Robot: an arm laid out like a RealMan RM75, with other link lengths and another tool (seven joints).
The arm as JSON. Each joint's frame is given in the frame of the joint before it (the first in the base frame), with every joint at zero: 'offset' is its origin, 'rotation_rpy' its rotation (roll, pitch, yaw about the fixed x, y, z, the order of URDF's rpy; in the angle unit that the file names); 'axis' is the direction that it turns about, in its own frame. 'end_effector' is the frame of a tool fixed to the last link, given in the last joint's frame.
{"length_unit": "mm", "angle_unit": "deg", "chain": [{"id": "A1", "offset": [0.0, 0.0, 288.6], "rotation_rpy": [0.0, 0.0, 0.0], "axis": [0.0, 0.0, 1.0]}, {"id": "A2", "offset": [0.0, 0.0, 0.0], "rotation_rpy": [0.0, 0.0, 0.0], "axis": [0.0, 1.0, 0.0]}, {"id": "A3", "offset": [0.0, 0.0, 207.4], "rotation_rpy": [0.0, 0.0, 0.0], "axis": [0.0, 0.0, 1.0]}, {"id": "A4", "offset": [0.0, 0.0, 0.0], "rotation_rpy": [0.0, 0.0, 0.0], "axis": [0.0, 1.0, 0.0]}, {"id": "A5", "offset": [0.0, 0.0, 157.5], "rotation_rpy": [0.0, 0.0, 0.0], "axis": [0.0, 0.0, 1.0]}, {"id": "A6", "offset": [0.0, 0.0, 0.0], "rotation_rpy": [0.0, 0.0, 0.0], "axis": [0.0, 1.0, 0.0]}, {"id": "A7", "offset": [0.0, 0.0, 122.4], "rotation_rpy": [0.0, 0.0, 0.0], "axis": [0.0, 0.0, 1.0]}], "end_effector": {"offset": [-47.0, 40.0, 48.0], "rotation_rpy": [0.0, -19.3, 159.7]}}
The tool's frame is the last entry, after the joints.
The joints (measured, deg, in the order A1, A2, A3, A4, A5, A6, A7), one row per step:
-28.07, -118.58, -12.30, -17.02, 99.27, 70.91, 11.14
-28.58, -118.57, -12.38, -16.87, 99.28, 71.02, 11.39
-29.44, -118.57, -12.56, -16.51, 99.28, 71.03, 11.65
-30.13, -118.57, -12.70, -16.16, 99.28, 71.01, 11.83
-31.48, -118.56, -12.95, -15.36, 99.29, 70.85, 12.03
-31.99, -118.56, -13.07, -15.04, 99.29, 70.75, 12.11
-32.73, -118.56, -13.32, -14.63, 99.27, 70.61, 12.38
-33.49, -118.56, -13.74, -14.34, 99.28, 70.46, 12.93
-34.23, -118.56, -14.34, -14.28, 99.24, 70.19, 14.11
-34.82, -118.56, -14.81, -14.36, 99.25, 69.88, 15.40
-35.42, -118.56, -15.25, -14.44, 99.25, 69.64, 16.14
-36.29, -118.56, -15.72, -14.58, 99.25, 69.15, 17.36
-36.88, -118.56, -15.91, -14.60, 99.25, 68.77, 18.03
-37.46, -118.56, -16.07, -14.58, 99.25, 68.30, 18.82
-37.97, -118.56, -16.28, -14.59, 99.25, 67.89, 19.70
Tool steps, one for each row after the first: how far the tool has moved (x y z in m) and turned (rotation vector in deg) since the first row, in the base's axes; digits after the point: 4 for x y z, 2 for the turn. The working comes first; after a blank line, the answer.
Tool pose at each row, in the base's axes (x y z in m, rotation vector in deg; the steps are taken from these numbers as rounded here):
-0.2283, 0.3040, -0.0082, -22.11, 90.37, 79.27
-0.2262, 0.3065, -0.0073, -21.28, 90.44, 79.15
-0.2232, 0.3107, -0.0058, -20.12, 90.57, 79.03
-0.2211, 0.3141, -0.0046, -19.20, 90.69, 78.96
-0.2173, 0.3207, -0.0021, -17.54, 91.01, 78.86
-0.2160, 0.3232, -0.0011, -16.94, 91.13, 78.87
-0.2140, 0.3271, 0.0004, -15.99, 91.27, 78.98
-0.2118, 0.3312, 0.0022, -14.88, 91.37, 79.22
-0.2097, 0.3355, 0.0038, -13.54, 91.60, 79.77
-0.2081, 0.3387, 0.0047, -12.28, 92.00, 80.24
-0.2056, 0.3418, 0.0054, -11.47, 92.08, 80.43
-0.2024, 0.3458, 0.0057, -10.22, 92.52, 80.65
-0.2003, 0.3483, 0.0057, -9.46, 92.91, 80.69
-0.1988, 0.3507, 0.0056, -8.63, 93.46, 80.81
-0.1975, 0.3530, 0.0058, -7.75, 93.97, 81.03

0.0021, 0.0025, 0.0009, 0.25, 0.32, -0.57
0.0051, 0.0067, 0.0024, 0.61, 0.82, -1.32
0.0072, 0.0101, 0.0036, 0.89, 1.24, -1.89
0.0110, 0.0167, 0.0061, 1.36, 2.10, -2.89
0.0123, 0.0192, 0.0071, 1.54, 2.43, -3.21
0.0143, 0.0231, 0.0086, 1.91, 2.97, -3.68
0.0165, 0.0272, 0.0104, 2.42, 3.60, -4.15
0.0186, 0.0315, 0.0120, 3.09, 4.55, -4.52
0.0202, 0.0347, 0.0129, 3.60, 5.56, -4.87
0.0227, 0.0378, 0.0136, 3.97, 6.04, -5.19
0.0259, 0.0418, 0.0139, 4.34, 6.98, -5.67
0.0280, 0.0443, 0.0139, 4.44, 7.61, -6.00
0.0295, 0.0467, 0.0138, 4.53, 8.41, -6.29
0.0308, 0.0490, 0.0140, 4.70, 9.25, -6.54

